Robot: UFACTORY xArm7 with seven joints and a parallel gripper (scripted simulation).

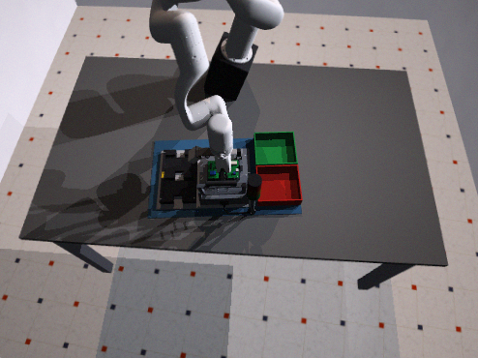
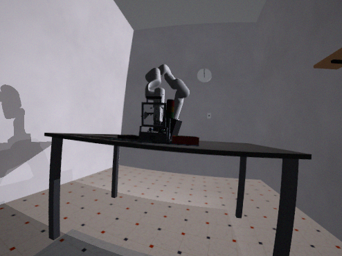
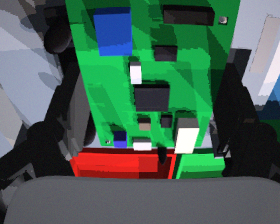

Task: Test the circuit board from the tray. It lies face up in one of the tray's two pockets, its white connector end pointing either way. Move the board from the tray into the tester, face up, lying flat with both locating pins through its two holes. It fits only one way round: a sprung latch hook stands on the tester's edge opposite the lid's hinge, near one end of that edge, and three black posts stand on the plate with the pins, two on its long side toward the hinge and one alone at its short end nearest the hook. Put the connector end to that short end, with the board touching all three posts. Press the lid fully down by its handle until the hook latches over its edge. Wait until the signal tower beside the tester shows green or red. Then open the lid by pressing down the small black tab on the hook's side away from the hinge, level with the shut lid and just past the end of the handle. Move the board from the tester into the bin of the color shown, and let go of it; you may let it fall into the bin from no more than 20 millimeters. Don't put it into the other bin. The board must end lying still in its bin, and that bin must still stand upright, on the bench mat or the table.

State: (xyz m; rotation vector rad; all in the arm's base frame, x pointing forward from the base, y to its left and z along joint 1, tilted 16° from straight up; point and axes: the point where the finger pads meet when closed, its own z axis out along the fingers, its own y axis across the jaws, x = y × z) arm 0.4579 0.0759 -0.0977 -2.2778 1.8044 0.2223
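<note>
Right now my hand is right at the green circuit board. Round my hand: tester lid: 12 cm ahead, 10 cm above, 3 cm to the left; green bin: 17 cm to the left, 15 cm behind, 7 cm below; red bin: 20 cm to the left, 7 cm below.
</note>
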